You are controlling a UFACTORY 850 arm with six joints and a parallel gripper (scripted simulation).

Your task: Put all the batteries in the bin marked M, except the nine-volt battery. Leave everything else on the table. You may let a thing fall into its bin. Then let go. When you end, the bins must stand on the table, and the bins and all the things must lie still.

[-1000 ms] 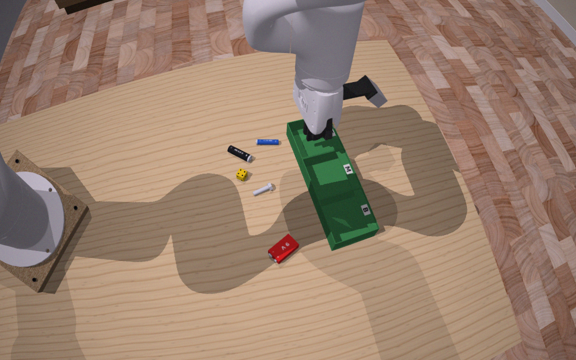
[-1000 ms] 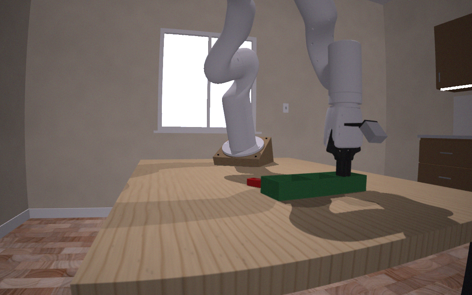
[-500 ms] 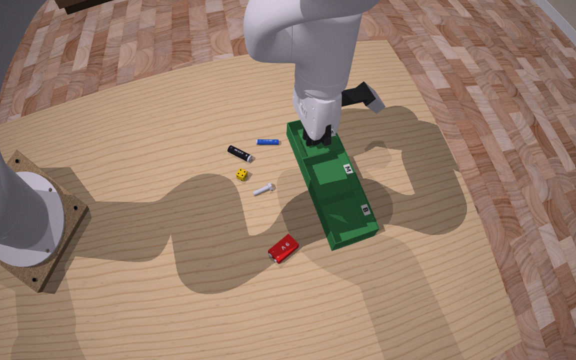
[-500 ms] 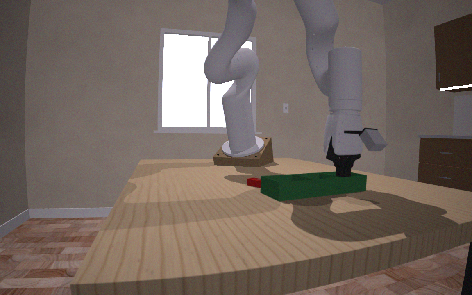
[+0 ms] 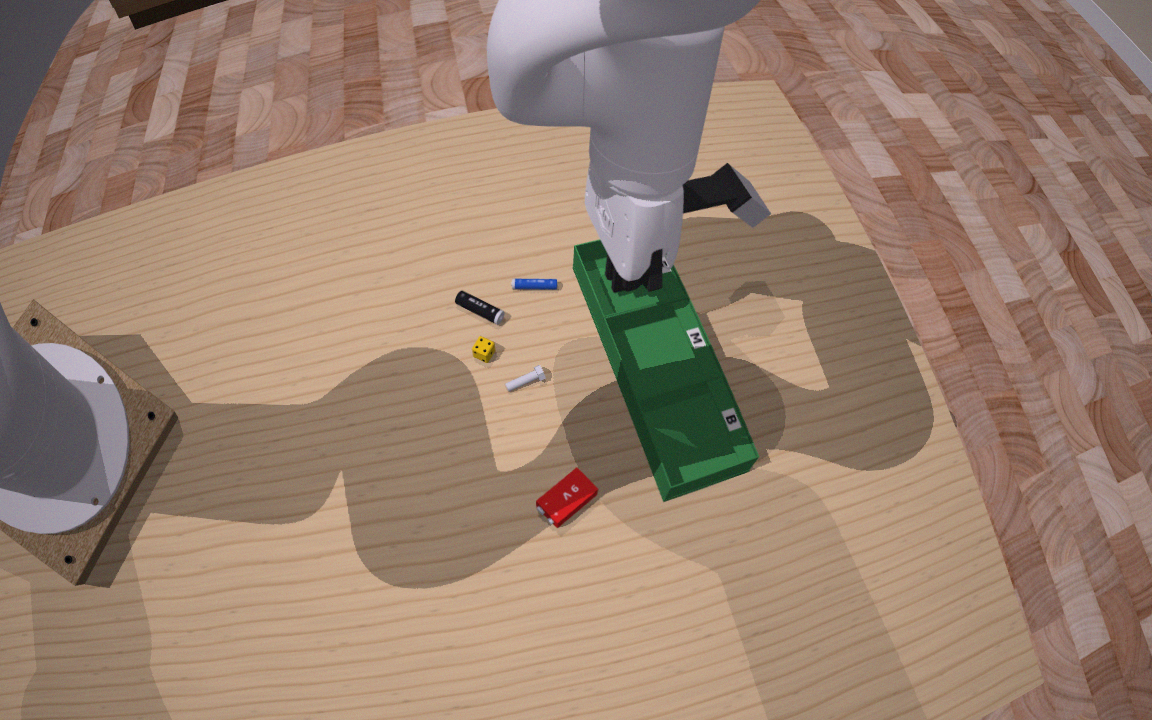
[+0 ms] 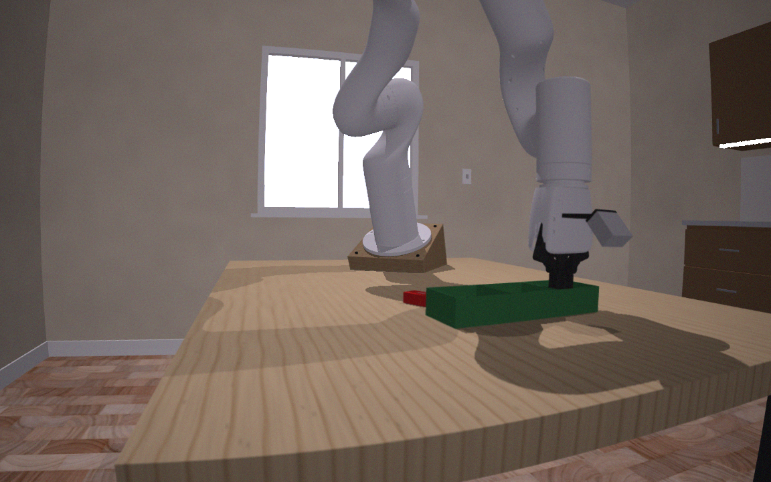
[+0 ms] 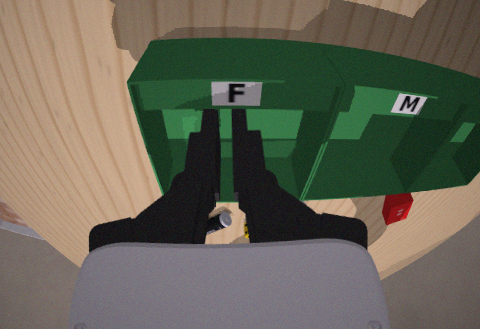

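The blue battery is 8 cm behind my hand, 1 cm to the left of it and 3 cm below it. Also, from my hand: white bolt 10 cm behind, 8 cm to the right, 3 cm below; green three-part bin 2 cm ahead, 9 cm to the right, 2 cm below; black battery 14 cm behind, 3 cm below.
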